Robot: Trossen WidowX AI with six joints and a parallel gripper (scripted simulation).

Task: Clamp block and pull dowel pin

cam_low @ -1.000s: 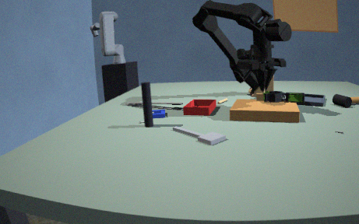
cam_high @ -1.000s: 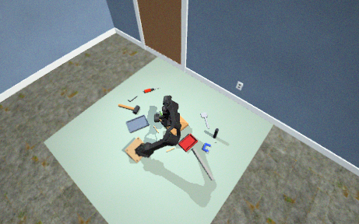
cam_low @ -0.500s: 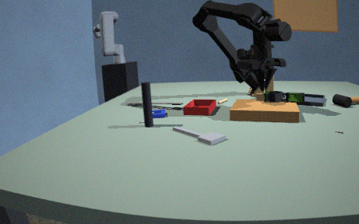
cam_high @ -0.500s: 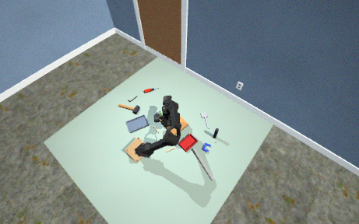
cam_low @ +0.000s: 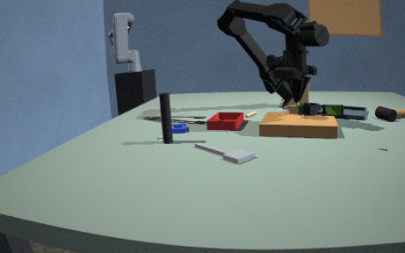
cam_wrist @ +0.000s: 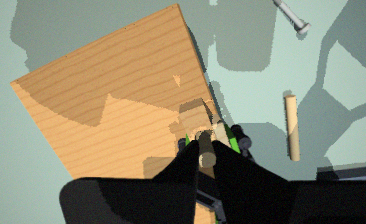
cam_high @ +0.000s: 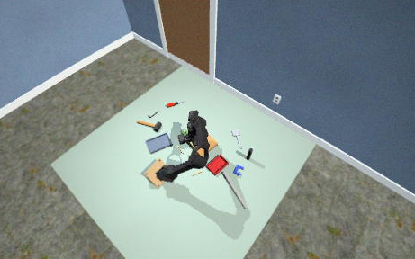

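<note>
My hand is 4 cm above the dowel pin. The rest, counted from my hand: wooden board (9 cm below, 6 cm ahead); then screw (11 cm behind, 10 cm below, 4 cm to the right); then small wooden block (6 cm below).
</note>
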